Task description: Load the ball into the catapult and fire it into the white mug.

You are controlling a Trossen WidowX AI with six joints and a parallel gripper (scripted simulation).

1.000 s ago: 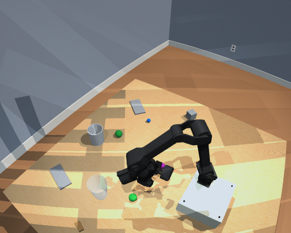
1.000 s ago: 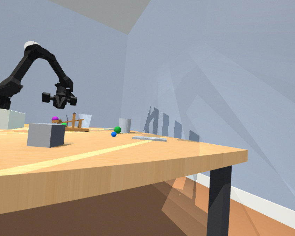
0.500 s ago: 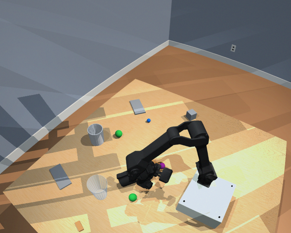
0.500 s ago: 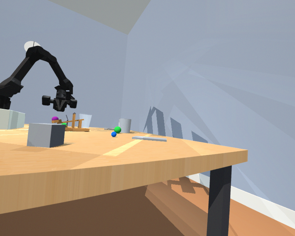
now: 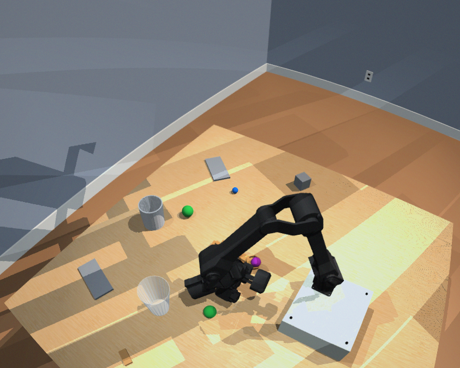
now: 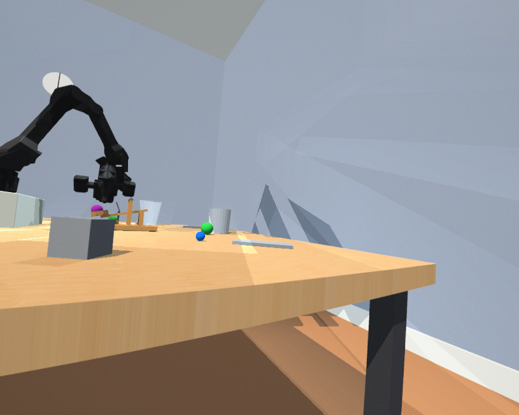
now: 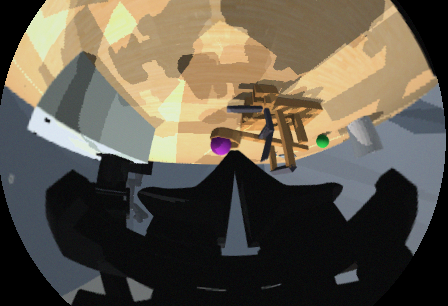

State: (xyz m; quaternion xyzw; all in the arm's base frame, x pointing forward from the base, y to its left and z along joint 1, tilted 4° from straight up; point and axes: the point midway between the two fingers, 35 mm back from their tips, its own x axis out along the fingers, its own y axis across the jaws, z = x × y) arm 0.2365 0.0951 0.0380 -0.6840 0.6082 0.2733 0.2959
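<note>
My gripper tip is now 10 mm past the purple ball, 50 mm to the left of it and 30 mm above it. The rest, counted from my gripper tip: white mug 410 mm ahead, 20 mm to the right, 60 mm below; translucent mug 160 mm ahead, 240 mm to the left, 60 mm below; wooden catapult 60 mm ahead, 30 mm to the right, 40 mm below.
</note>
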